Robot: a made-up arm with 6 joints.
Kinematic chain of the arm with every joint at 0, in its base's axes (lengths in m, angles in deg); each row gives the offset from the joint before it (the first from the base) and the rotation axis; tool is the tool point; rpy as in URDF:
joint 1: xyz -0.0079 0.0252 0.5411 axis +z
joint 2: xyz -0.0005 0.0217 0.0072 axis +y
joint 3: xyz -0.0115 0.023 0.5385 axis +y
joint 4: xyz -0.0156 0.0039 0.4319 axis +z
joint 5: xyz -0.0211 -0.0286 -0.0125 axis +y
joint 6: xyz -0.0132 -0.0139 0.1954 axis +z
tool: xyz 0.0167 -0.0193 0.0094 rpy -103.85 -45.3 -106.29
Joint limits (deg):
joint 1: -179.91..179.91
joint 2: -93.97..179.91
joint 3: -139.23..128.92
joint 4: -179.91..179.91
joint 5: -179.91..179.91
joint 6: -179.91..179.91
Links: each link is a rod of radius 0.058 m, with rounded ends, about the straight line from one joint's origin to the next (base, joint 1, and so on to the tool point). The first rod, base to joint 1, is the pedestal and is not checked.
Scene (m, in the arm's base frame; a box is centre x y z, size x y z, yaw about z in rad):
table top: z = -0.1
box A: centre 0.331 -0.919 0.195 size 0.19 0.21 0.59 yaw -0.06
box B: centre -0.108 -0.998 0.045 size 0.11 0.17 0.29 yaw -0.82
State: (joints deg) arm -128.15 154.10 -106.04 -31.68 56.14 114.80
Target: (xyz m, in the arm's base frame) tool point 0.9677 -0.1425 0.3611
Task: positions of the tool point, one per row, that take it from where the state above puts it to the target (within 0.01 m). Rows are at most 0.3 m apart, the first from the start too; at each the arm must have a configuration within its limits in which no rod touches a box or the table.
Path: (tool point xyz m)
1: -0.3451 -0.6445 0.4171
2: -0.1650 -0.7389 0.4887
3: 0.0413 -0.7745 0.5664
4: 0.2529 -0.7438 0.6490
5: 0.4464 -0.6475 0.7348
6: 0.5996 -0.4943 0.8222
7: 0.7589 -0.4351 0.6927
8: 0.8901 -0.3136 0.5362
9: 0.9677 -0.1424 0.3610

